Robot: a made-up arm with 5 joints.
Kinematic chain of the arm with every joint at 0, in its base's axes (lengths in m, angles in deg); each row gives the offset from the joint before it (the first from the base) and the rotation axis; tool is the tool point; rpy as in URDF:
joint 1: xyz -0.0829 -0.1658 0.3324 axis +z
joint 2: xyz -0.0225 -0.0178 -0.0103 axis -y
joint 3: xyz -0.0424 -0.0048 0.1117 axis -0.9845 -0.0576 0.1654
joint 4: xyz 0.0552 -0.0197 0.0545 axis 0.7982 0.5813 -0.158
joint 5: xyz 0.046 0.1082 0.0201 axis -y
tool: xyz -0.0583 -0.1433 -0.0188 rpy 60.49 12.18 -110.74
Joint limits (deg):
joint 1: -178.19..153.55
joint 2: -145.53..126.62
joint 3: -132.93..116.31
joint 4: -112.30..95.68
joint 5: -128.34..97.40
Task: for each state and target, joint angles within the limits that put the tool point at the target. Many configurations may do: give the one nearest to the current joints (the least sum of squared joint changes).
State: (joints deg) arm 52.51 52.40 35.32 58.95 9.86
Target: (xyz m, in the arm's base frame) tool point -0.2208 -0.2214 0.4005
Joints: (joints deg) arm 14.62 53.22 46.62 67.64 21.05
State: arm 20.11 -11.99 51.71 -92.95 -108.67
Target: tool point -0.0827 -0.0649 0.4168
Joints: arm -0.71 -40.68 68.60 -98.90 -124.13
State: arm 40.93 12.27 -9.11 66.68 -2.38
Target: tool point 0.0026 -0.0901 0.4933
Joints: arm 75.82 -30.49 20.14 43.27 -42.04
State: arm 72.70 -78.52 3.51 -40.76 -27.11
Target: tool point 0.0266 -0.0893 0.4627
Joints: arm 63.02 -48.49 -0.84 -43.85 -22.10
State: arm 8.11 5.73 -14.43 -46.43 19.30
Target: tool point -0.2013 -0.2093 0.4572
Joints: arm -30.67 27.60 -18.02 -33.23 17.43
